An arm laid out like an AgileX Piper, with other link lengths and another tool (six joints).
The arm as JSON. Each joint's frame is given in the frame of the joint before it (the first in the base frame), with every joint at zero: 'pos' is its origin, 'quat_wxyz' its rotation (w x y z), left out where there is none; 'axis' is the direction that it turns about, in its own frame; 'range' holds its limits. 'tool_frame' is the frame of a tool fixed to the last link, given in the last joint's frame.
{
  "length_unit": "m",
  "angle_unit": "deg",
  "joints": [
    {
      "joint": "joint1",
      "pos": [
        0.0,
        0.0,
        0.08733
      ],
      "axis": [
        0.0,
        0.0,
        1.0
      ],
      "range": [
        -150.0,
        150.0
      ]
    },
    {
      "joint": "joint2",
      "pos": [
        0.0,
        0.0,
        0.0
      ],
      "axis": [
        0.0,
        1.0,
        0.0
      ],
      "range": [
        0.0,
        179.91
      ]
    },
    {
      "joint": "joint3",
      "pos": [
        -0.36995,
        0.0,
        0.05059
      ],
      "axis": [
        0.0,
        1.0,
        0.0
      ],
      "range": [
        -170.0,
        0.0
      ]
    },
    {
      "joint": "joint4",
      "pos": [
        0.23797,
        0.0,
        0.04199
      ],
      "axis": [
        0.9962,
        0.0,
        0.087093
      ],
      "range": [
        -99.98,
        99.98
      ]
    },
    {
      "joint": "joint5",
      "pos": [
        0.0,
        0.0,
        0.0
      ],
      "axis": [
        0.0,
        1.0,
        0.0
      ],
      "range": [
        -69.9,
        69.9
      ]
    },
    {
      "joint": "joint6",
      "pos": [
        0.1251,
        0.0,
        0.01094
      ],
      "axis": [
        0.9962,
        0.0,
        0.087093
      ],
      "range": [
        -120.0,
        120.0
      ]
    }
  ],
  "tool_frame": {
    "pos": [
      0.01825,
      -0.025,
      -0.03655
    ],
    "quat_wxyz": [
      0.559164,
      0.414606,
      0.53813,
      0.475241
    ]
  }
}
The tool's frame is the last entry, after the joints.
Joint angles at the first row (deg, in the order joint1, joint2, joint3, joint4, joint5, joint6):
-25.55 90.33 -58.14 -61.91 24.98 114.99
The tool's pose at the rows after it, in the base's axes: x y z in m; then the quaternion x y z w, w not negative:
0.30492, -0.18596, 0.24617, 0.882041, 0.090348, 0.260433, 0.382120
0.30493, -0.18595, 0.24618, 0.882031, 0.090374, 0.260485, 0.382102
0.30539, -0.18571, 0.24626, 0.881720, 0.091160, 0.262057, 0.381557
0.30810, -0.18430, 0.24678, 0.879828, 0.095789, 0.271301, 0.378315
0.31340, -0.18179, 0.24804, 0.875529, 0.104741, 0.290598, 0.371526
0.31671, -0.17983, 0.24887, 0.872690, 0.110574, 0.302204, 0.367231
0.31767, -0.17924, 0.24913, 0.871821, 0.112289, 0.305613, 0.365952
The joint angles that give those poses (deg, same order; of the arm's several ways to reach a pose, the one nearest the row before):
-25.55 90.33 -58.14 -61.91 24.87 114.99
-25.55 90.33 -58.14 -61.91 24.86 114.99
-25.55 90.33 -58.14 -61.91 24.65 114.99
-25.55 90.33 -58.14 -61.91 23.39 114.99
-25.67 90.33 -58.14 -61.91 20.69 114.99
-25.67 90.33 -58.14 -61.91 19.09 114.99
-25.67 90.33 -58.14 -61.90 18.62 114.99

